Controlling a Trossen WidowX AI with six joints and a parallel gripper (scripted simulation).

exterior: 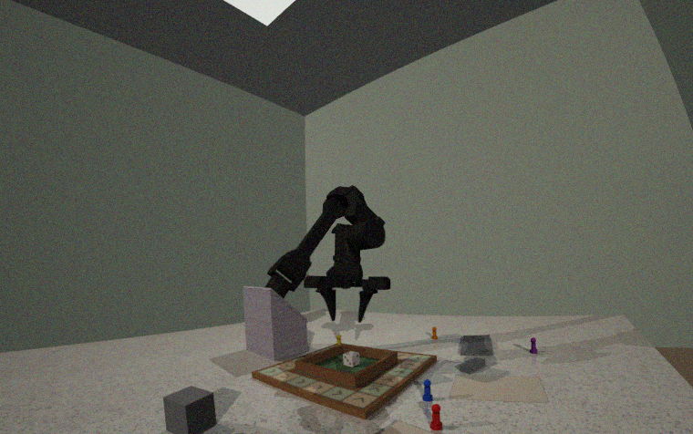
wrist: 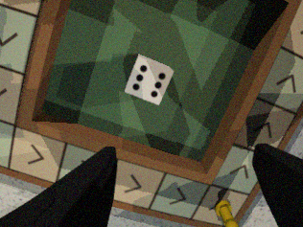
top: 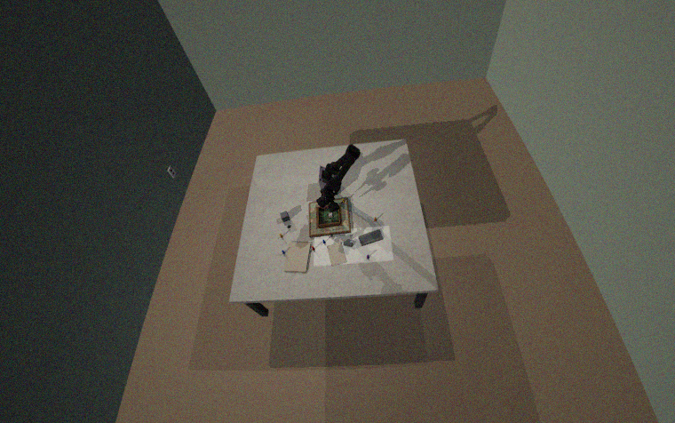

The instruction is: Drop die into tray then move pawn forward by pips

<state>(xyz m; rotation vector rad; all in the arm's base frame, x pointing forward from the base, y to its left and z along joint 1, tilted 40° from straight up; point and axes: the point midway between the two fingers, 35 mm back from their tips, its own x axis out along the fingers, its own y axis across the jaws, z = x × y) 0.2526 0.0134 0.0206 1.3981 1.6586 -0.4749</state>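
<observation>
Now: the yellow pawn 100 mm behind my gripper tip, 80 mm to the left of it and 80 mm below it. Also, from my gripper tip: grey bar 250 mm ahead, 100 mm to the left, 100 mm below; then white die 20 mm ahead, 10 mm to the right, 80 mm below; then green dice tray 20 mm ahead, 30 mm to the right, 100 mm below.
</observation>
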